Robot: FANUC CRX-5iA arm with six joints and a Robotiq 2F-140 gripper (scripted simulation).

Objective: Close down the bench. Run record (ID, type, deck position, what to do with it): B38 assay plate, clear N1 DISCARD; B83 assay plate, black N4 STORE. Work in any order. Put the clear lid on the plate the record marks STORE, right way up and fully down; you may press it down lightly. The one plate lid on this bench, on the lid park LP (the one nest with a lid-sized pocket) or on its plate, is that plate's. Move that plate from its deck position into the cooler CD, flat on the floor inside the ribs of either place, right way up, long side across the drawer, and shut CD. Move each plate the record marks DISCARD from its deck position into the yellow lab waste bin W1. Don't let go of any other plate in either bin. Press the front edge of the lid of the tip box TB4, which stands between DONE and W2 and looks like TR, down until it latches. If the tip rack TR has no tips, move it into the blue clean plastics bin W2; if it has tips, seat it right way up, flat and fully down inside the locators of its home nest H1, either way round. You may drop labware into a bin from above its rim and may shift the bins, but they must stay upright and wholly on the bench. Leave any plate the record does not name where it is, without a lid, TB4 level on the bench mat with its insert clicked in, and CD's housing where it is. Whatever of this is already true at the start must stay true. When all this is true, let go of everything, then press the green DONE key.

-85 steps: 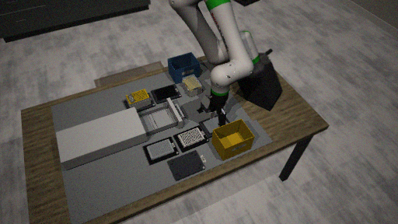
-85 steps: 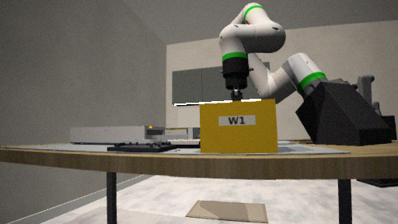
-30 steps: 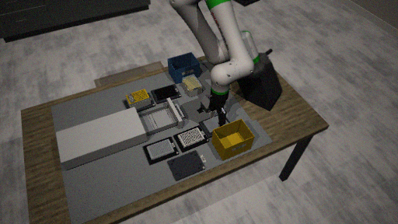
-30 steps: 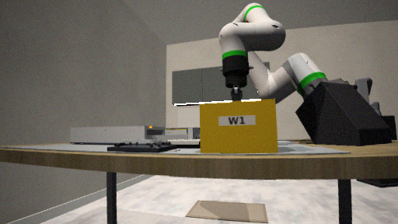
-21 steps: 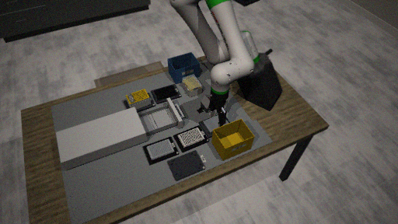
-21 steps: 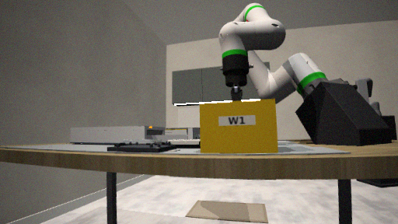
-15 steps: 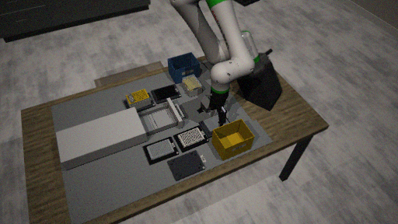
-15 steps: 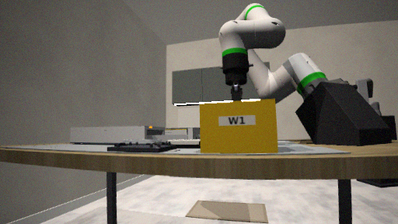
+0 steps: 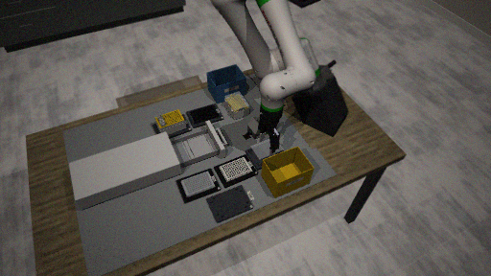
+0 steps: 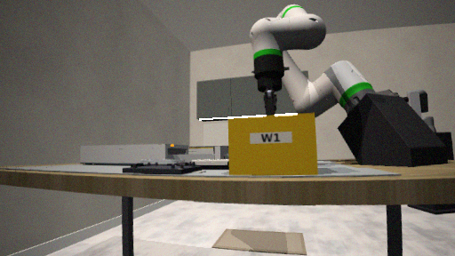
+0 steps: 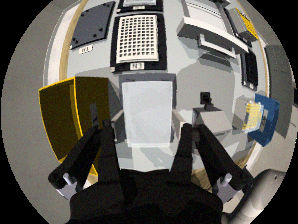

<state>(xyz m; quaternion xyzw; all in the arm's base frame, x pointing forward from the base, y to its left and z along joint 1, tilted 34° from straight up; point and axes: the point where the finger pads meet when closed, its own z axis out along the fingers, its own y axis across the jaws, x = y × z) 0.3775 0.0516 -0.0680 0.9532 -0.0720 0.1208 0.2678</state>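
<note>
Right now my hand is 8 cm short of the black plate, 39 cm to the left of it and 5 cm above it. Also, from my hand: yellow bin W1: 3 cm ahead, 16 cm to the left, 3 cm below; then clear lid: 2 cm below; then DONE key block: 7 cm behind, 13 cm to the right, 2 cm below.
</note>
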